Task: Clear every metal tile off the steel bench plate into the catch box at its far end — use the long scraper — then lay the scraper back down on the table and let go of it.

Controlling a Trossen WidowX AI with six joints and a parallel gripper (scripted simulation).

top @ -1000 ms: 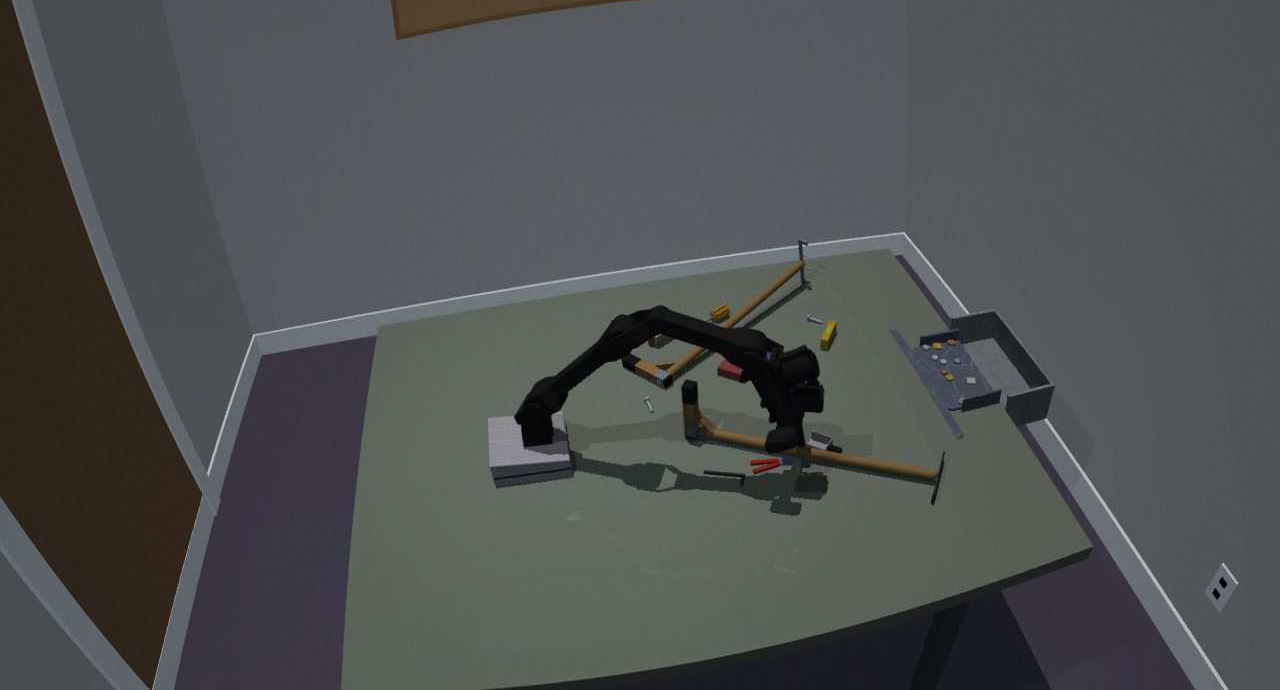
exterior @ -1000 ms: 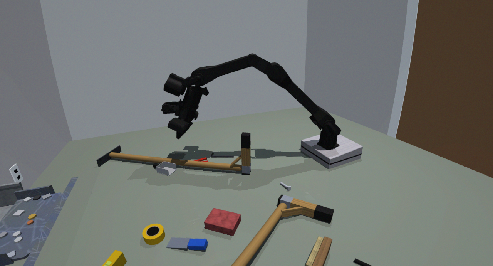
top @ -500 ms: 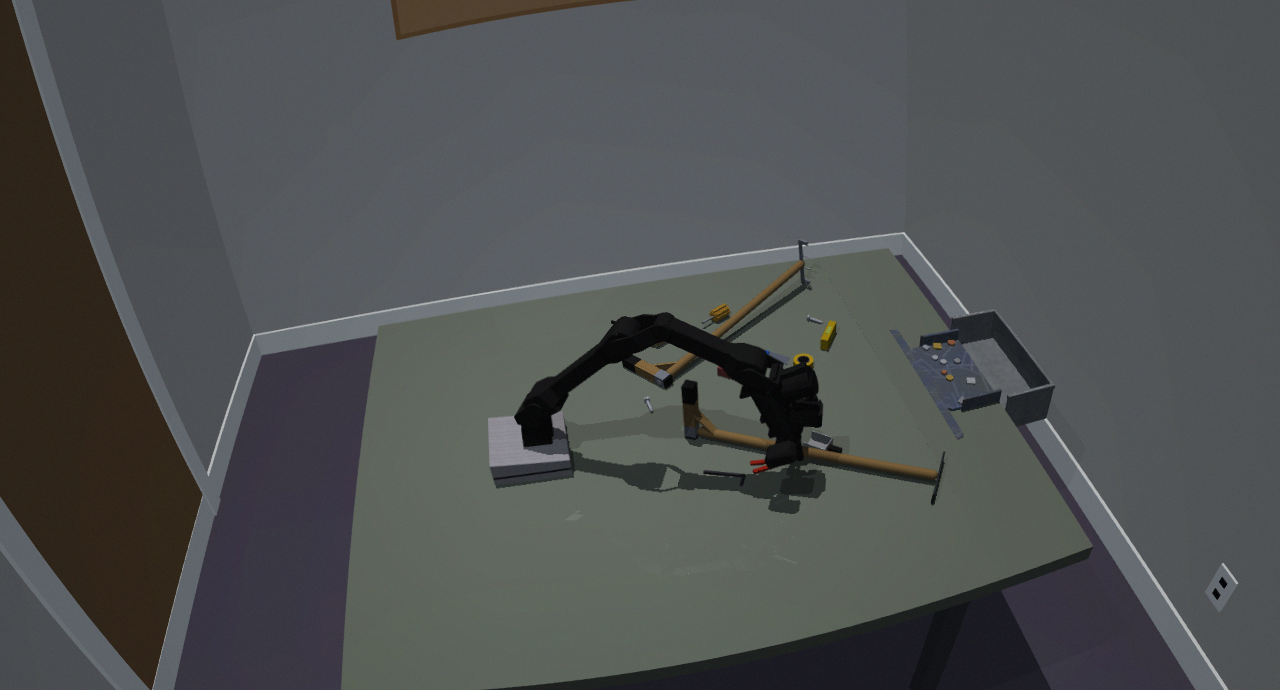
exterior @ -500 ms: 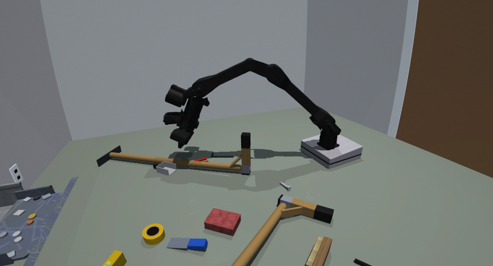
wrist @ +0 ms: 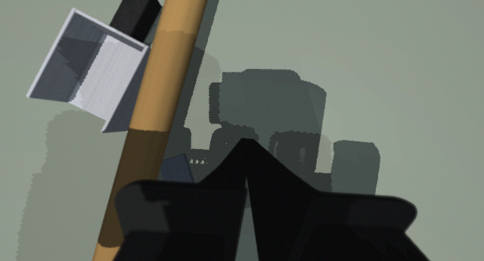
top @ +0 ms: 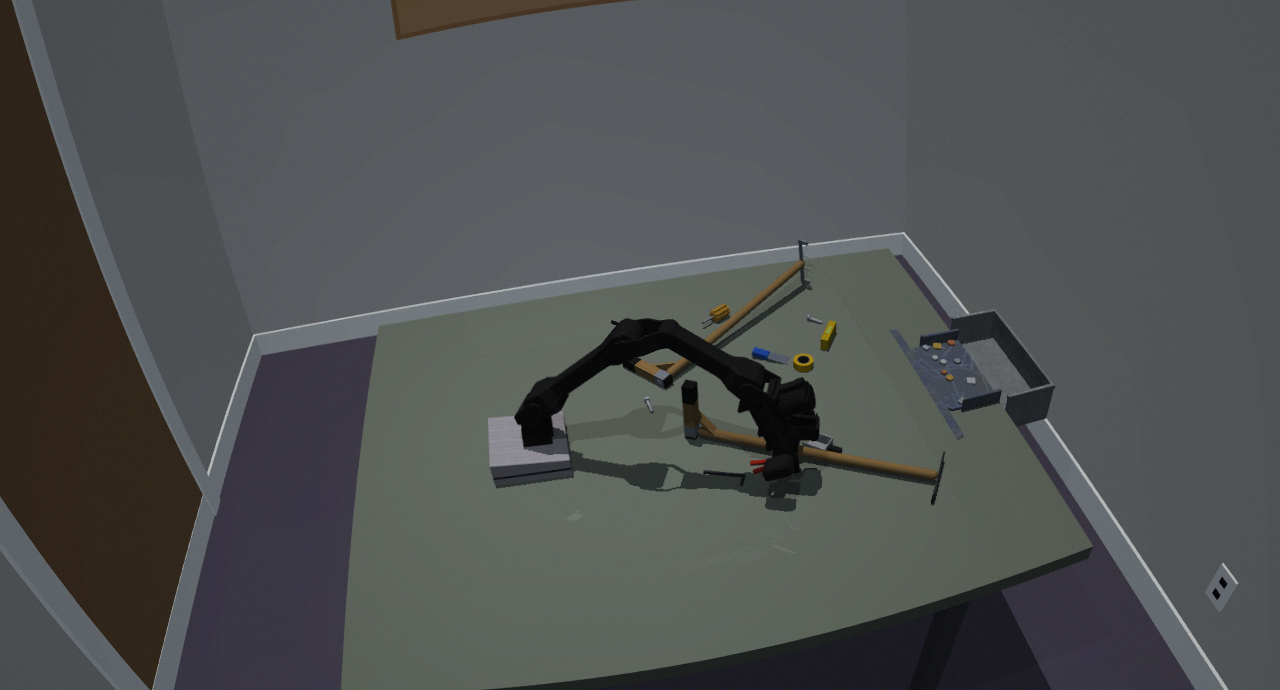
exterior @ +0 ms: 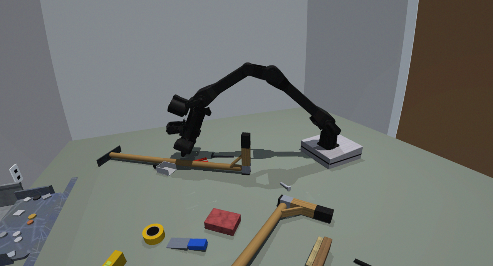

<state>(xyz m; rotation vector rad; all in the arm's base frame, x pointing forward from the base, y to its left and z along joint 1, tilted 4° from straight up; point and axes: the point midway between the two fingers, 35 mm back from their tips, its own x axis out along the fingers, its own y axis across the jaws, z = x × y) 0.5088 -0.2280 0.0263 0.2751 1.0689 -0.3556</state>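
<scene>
My gripper tip is now 5 cm below the long scraper, 5 cm short of it and 4 cm to the right of it. From my gripper tip the other things lie so: hex key 13 cm behind, 4 cm to the left, 1 cm below; metal bracket 8 cm ahead, 5 cm to the left; tape roll 37 cm to the left, 13 cm ahead.
</scene>
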